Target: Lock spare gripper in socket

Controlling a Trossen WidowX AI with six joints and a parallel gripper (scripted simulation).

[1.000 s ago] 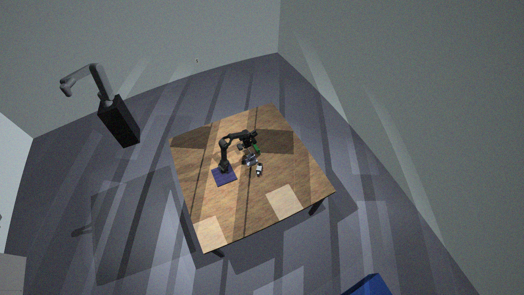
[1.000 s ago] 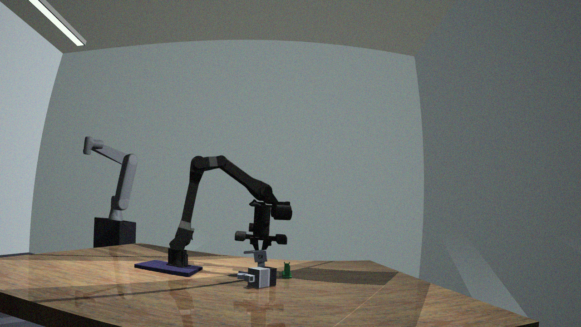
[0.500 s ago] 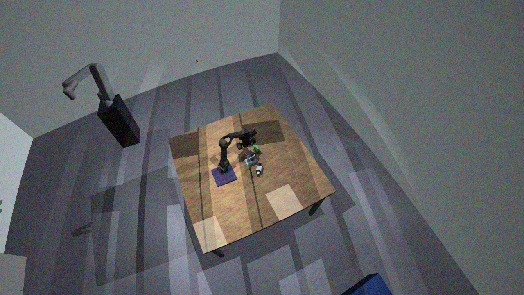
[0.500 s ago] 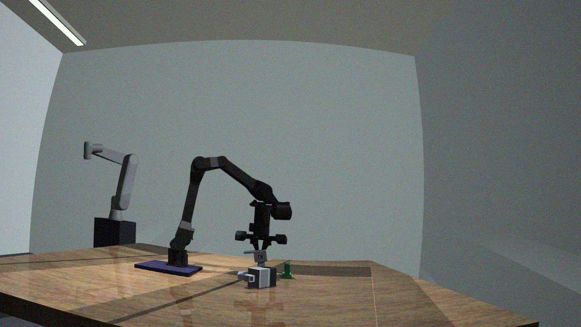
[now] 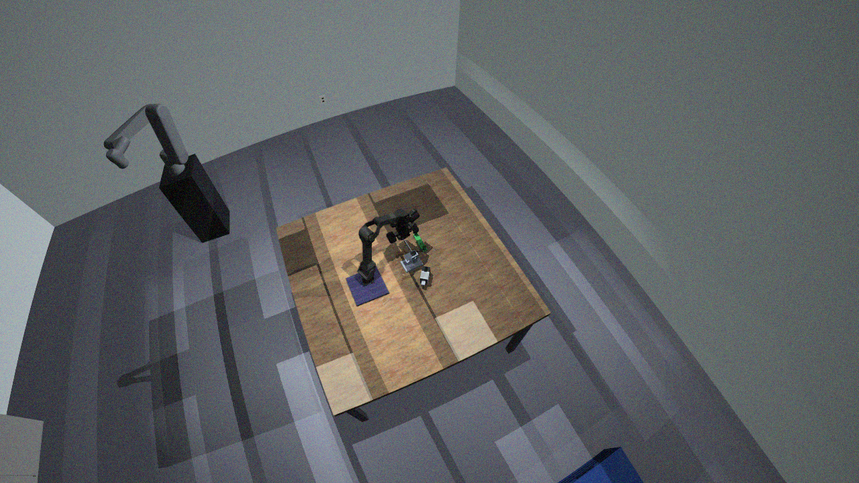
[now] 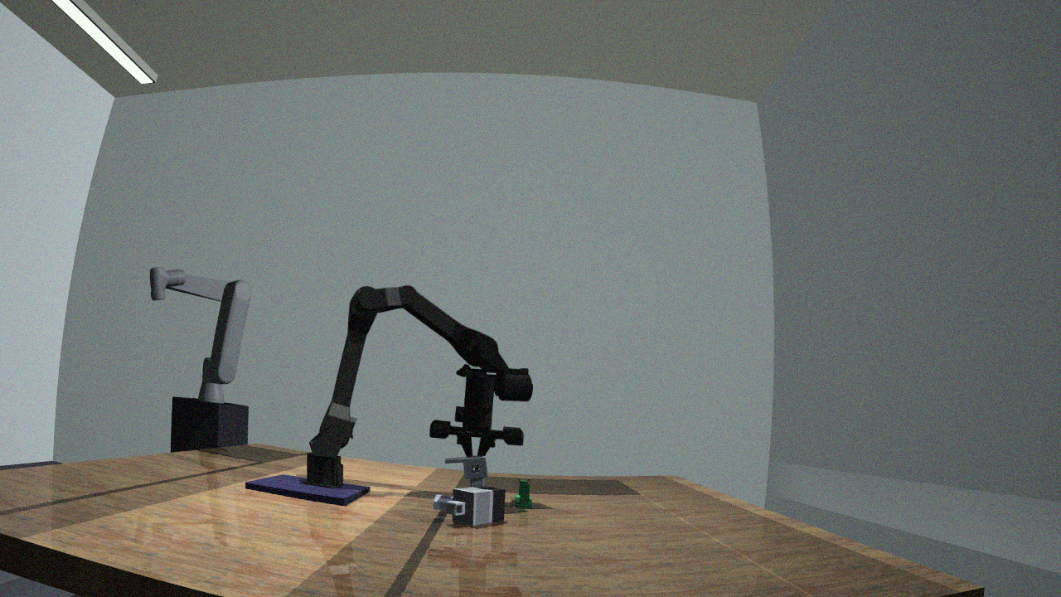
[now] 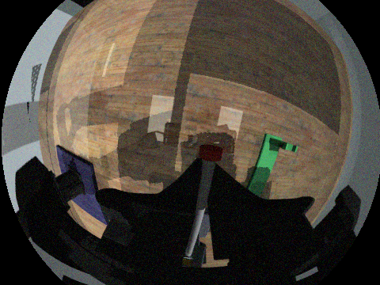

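My gripper tip is 11 cm short of the green pin cradle, 3 cm above it and 2 cm to the left of it. Also, from my gripper tip: grey mount (15 cm to the right, 1 cm ahead); spare gripper (28 cm to the right, 4 cm ahead, 3 cm below).
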